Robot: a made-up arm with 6 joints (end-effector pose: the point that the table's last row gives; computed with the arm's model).
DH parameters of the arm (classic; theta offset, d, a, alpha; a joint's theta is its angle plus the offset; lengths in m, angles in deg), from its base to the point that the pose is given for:
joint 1: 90 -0.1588 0.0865 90
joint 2: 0 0.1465 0.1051 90
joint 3: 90 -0.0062 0.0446 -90
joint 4: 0 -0.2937 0.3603 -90
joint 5: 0 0.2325 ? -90
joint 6: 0 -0.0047 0.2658 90
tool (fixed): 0 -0.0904 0 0
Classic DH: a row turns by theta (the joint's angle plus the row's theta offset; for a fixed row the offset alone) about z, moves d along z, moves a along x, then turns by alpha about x.
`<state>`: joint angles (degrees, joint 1 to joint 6).
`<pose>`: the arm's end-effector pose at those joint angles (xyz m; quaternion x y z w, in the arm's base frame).
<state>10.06 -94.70 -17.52 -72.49 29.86 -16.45</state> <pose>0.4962 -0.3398 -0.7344 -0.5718 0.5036 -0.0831 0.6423</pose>
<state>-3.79 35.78 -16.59 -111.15 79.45 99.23</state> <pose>0.0573 0.4058 -0.2921 0.1115 -0.5278 -0.8078 0.2377</pose>
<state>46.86 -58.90 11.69 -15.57 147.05 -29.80</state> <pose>-0.0260 0.7347 -0.4268 -0.0172 0.3799 0.9124 0.1510</pose>
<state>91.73 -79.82 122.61 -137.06 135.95 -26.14</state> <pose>0.2587 0.4929 -0.0157 0.6984 -0.1149 0.6774 0.2005</pose>
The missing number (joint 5, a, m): -0.0559
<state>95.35 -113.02 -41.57 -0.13 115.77 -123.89</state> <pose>-0.3737 0.3430 -0.8629 0.0559 0.4900 0.8400 0.2262</pose>
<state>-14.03 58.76 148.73 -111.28 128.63 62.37</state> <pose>0.4753 0.2179 -0.3878 0.7975 -0.4090 -0.0007 0.4435</pose>
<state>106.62 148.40 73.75 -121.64 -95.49 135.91</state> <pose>-0.2047 0.6773 0.3400 0.7217 0.2635 0.3143 0.5575</pose>
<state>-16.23 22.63 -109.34 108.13 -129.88 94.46</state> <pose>-0.2723 -0.1155 0.2198 0.6417 0.5091 0.5695 0.0688</pose>
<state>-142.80 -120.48 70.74 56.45 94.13 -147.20</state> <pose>0.1445 -0.4667 -0.6579 -0.0309 0.1376 0.1947 0.9707</pose>
